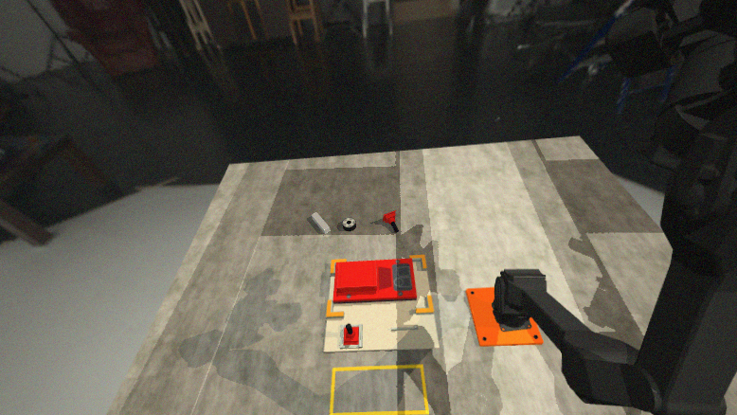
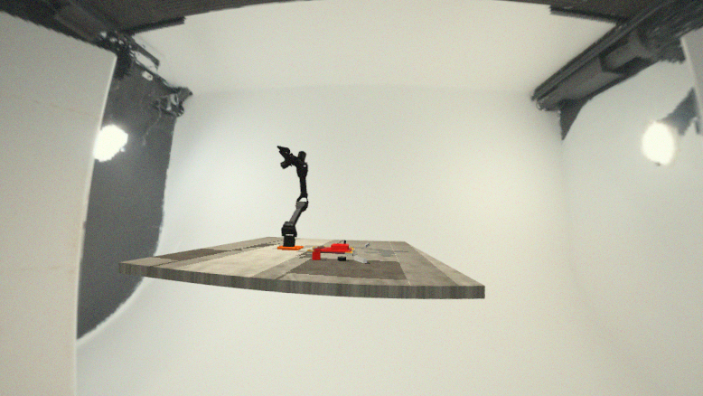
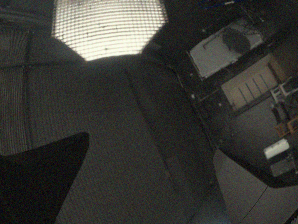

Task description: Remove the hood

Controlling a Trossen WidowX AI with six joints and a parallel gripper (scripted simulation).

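Now: gripper tip 59 cm above the red hood, 42 cm short of it and 8 cm to the left of it.
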